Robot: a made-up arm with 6 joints.
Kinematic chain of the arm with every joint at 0, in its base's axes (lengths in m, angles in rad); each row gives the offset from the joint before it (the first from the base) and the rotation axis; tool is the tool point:
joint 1: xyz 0 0 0.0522 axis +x
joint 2: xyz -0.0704 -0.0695 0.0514 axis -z
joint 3: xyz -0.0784 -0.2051 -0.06 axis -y
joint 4: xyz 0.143 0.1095 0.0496 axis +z
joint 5: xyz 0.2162 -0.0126 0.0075 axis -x
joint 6: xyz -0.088 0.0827 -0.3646 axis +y
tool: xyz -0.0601 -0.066 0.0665
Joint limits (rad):
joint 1: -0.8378..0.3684
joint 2: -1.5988..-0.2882
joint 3: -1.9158..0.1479
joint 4: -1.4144..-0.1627
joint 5: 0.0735..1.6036
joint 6: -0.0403..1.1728
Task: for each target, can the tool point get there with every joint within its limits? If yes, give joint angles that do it. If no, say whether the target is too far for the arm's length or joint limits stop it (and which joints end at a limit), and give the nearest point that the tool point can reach.
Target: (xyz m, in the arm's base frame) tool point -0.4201 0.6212 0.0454
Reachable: no: joint limits stop it (at a limit: joint 1, joint 2, joint 3, joint 4, joint 5, joint 6) | nearest point 0.0614 0.2453 -0.0547 | short by 0.619 m
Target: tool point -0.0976 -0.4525 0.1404
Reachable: yes | joints -0.4593 -0.9303 -1.6942 -1.0435 0.2096 0.3140
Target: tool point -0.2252 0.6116 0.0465
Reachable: no: joint limits stop it (at a limit: joint 1, joint 2, joint 3, joint 4, joint 5, joint 6) | nearest point 0.0614 0.2453 -0.0547 | short by 0.476 m
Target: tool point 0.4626 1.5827 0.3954
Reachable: no: too far | nearest point 0.1602 0.2241 -0.0446 | short by 1.460 m
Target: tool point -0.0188 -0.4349 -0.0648
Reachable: yes | joints -0.0040 -0.7062 -1.0128 -1.1646 0.7426 1.0206
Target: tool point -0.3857 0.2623 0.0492
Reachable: no: joint limits stop it (at a limit: joint 1, joint 2, joint 3, joint 4, joint 5) | nearest point 0.0585 0.2262 -0.0583 | short by 0.458 m
